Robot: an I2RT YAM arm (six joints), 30 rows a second.
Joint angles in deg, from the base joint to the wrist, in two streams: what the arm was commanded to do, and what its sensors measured. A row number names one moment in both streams.
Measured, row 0:
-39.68, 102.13, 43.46, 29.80, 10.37, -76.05
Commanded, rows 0 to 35:
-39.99, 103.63, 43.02, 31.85, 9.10, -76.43
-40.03, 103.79, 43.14, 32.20, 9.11, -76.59
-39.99, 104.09, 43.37, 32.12, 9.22, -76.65
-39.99, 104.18, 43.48, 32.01, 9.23, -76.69
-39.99, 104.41, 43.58, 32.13, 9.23, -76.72
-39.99, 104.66, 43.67, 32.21, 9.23, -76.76
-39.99, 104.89, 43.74, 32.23, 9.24, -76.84
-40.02, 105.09, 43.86, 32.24, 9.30, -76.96
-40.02, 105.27, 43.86, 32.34, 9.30, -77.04
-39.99, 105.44, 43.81, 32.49, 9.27, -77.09
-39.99, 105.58, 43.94, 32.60, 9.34, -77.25
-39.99, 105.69, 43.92, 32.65, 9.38, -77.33
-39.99, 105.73, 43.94, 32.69, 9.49, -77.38
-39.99, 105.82, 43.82, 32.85, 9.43, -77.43
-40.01, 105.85, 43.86, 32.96, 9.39, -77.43
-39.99, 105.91, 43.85, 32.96, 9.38, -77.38
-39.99, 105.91, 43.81, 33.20, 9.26, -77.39
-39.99, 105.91, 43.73, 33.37, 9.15, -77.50
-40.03, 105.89, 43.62, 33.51, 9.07, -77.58
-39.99, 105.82, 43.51, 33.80, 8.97, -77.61
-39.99, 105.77, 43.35, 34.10, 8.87, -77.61
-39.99, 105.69, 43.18, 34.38, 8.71, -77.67
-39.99, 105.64, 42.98, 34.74, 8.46, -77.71
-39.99, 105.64, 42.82, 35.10, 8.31, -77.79
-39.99, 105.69, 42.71, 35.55, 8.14, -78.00
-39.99, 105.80, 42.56, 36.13, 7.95, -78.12
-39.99, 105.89, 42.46, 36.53, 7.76, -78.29
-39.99, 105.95, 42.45, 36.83, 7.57, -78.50
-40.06, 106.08, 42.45, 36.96, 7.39, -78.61
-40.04, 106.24, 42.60, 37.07, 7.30, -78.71
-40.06, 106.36, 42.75, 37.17, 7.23, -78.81
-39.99, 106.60, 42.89, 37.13, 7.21, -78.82
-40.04, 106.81, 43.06, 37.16, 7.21, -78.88
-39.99, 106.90, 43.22, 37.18, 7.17, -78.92
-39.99, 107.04, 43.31, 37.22, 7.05, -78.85
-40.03, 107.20, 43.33, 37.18, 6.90, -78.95
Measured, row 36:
-39.68, 105.62, 43.27, 37.74, 8.12, -78.91
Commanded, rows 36 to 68:
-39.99, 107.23, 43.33, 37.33, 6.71, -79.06
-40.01, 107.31, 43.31, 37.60, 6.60, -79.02
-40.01, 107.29, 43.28, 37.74, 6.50, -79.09
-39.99, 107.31, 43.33, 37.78, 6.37, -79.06
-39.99, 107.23, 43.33, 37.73, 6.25, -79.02
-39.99, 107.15, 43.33, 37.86, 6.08, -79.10
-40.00, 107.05, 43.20, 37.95, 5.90, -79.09
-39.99, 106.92, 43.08, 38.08, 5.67, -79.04
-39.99, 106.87, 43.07, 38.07, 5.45, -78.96
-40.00, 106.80, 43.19, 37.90, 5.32, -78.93
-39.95, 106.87, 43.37, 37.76, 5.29, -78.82
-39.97, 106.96, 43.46, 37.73, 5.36, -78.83
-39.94, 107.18, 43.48, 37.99, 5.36, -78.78
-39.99, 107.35, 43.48, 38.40, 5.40, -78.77
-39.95, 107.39, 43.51, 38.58, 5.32, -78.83
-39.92, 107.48, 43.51, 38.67, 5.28, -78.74
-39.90, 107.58, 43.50, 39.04, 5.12, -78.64
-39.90, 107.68, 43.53, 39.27, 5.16, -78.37
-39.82, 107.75, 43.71, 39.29, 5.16, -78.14
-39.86, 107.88, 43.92, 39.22, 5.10, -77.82
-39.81, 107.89, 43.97, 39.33, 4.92, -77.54
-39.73, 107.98, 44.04, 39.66, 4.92, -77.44
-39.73, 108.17, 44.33, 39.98, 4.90, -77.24
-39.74, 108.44, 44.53, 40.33, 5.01, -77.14
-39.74, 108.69, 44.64, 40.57, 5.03, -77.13
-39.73, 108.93, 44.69, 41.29, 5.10, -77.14
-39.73, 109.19, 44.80, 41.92, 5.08, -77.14
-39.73, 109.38, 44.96, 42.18, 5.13, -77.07
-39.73, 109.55, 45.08, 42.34, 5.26, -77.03
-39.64, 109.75, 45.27, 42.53, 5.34, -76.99
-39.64, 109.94, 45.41, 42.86, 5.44, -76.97
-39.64, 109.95, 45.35, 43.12, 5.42, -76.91
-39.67, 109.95, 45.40, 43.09, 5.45, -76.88
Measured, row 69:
-39.62, 108.77, 44.58, 42.37, 5.37, -78.22
